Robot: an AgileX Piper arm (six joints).
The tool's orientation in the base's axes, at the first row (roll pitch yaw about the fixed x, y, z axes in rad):
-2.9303, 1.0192, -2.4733
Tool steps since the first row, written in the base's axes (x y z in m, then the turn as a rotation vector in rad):
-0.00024, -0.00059, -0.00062, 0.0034, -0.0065, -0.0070
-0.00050, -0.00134, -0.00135, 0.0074, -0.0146, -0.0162
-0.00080, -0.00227, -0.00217, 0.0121, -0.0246, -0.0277
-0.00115, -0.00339, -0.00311, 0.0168, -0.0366, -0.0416
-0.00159, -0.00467, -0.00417, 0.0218, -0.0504, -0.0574
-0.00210, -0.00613, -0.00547, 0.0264, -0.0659, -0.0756
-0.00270, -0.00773, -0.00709, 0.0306, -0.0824, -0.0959
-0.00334, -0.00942, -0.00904, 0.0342, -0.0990, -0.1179
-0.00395, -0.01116, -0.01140, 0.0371, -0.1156, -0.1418
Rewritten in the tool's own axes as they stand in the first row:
0.00082, -0.00034, -0.00008, 0.0067, -0.0065, 0.0040
0.00179, -0.00080, -0.00017, 0.0155, -0.0145, 0.0090
0.00291, -0.00138, -0.00031, 0.0266, -0.0242, 0.0150
0.00422, -0.00210, -0.00050, 0.0404, -0.0354, 0.0216
0.00572, -0.00290, -0.00075, 0.0563, -0.0481, 0.0288
0.00751, -0.00380, -0.00100, 0.0749, -0.0619, 0.0363
0.00966, -0.00475, -0.00120, 0.0958, -0.0761, 0.0442
0.01213, -0.00572, -0.00130, 0.1185, -0.0899, 0.0524
0.01496, -0.00671, -0.00118, 0.1430, -0.1032, 0.0611

